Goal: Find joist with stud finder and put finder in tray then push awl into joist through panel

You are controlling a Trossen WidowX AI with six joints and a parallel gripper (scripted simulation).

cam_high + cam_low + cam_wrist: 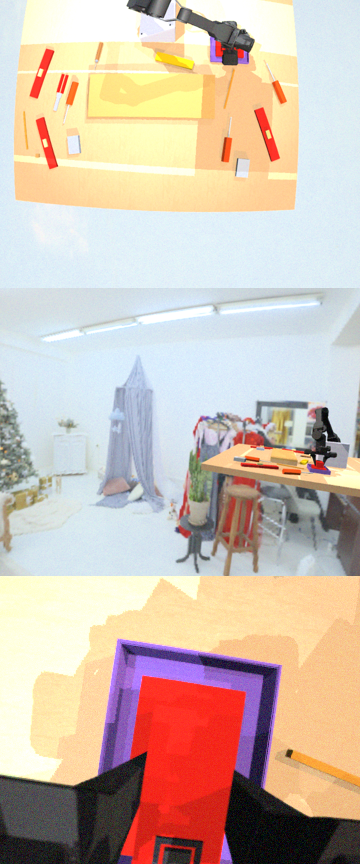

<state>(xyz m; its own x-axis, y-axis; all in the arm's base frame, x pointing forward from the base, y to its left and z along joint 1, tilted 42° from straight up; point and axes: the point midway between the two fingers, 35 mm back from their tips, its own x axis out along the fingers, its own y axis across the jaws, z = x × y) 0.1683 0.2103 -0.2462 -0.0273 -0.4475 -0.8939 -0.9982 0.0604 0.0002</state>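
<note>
The purple tray lies 1 cm to the right of my gripper tip and 2 cm below it. The rest, counted from my gripper tip: red stud finder (2 cm to the right, 2 cm above); yellow block (5 cm ahead, 24 cm to the right, 2 cm below); awl (2 cm ahead, 58 cm to the right, 2 cm below).
</note>
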